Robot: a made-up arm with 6 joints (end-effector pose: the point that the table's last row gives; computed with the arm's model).
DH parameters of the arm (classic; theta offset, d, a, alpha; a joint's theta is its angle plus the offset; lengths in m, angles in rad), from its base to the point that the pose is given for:
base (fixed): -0.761 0 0.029 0
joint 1: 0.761 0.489 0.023 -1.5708
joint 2: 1.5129 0 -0.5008 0
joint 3: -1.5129 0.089 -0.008 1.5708
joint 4: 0 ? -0.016 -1.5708
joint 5: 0 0.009 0.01 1.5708
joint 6: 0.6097 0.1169 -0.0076 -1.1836
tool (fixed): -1.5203 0.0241 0 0
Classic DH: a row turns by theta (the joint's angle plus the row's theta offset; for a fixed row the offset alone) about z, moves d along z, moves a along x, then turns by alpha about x.
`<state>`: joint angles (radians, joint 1 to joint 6).
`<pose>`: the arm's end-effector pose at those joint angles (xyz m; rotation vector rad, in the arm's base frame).
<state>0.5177 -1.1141 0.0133 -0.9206 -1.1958 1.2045</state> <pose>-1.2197 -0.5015 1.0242 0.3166 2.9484 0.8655</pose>
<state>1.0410 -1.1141 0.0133 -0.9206 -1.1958 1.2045</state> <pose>-0.8131 -1.0571 1.0242 0.4511 -2.8926 -0.8461</pose>
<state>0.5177 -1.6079 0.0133 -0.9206 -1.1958 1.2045</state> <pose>-1.3011 -0.5478 0.3254 0.1193 2.4553 1.1331</pose>
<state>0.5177 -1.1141 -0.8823 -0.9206 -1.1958 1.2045</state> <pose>-1.1648 -0.4702 0.2111 -0.0191 2.0363 1.2768</pose>
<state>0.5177 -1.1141 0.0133 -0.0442 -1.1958 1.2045</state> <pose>-1.1882 -0.6036 0.9787 -0.4280 2.7400 -0.1011</pose>
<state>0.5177 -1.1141 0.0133 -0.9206 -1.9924 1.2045</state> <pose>-1.1379 -0.4639 0.9853 0.7219 2.1772 0.7051</pose>
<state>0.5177 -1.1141 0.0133 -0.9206 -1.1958 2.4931</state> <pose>-1.2329 -0.5247 1.0336 -0.9636 -2.6870 0.9102</pose>
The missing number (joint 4, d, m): 0.9
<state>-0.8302 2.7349 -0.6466 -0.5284 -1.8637 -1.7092</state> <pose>0.8849 -0.6922 -0.2946 2.1449 0.1370 1.9751</pose>
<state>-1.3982 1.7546 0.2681 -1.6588 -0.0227 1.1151</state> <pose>0.3863 -1.4239 -0.0152 -0.7562 1.5917 -0.9345</pose>
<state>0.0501 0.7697 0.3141 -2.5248 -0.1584 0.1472</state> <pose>1.2878 0.1433 1.3101 2.7605 0.1397 1.1066</pose>
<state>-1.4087 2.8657 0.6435 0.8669 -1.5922 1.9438</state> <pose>-0.0155 0.0281 -0.8573 0.9754 -0.5232 -2.0061</pose>
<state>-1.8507 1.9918 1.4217 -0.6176 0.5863 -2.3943</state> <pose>0.0252 -0.1912 -0.6216 -1.2965 0.4676 1.6259</pose>
